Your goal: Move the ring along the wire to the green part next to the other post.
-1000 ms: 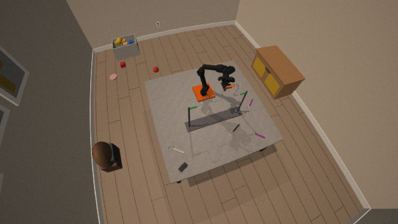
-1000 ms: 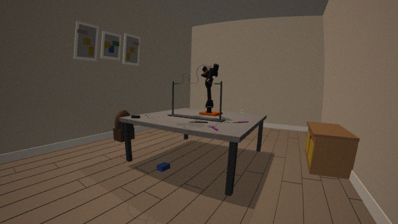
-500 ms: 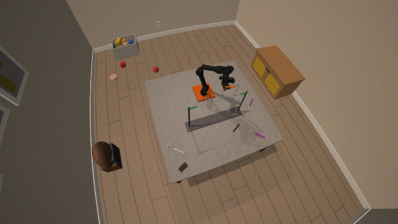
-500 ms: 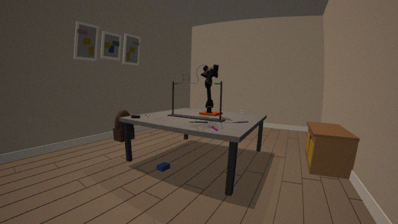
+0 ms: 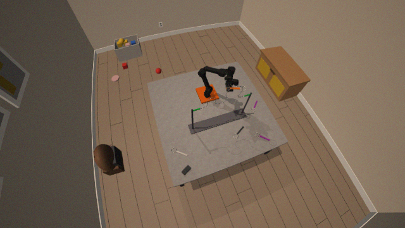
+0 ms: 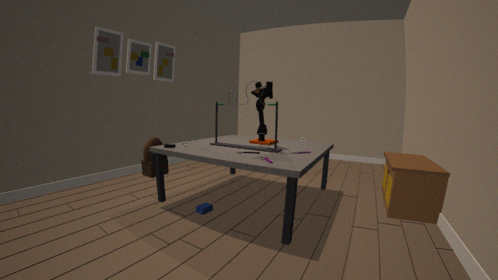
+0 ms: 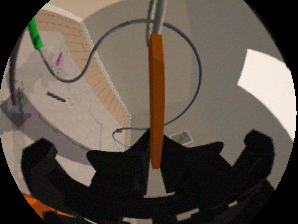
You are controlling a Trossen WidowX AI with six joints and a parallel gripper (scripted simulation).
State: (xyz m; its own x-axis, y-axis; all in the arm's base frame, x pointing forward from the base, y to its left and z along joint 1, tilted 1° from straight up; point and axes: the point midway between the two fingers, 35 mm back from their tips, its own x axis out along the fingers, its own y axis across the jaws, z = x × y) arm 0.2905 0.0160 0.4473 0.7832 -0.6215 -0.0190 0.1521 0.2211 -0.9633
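Now: gripper tip 80 mm to the right of the ring with orange handle, 20 mm below it and 20 mm short of it. Round my gripper tip: dark block: 600 mm to the right, 460 mm below, 330 mm ahead.
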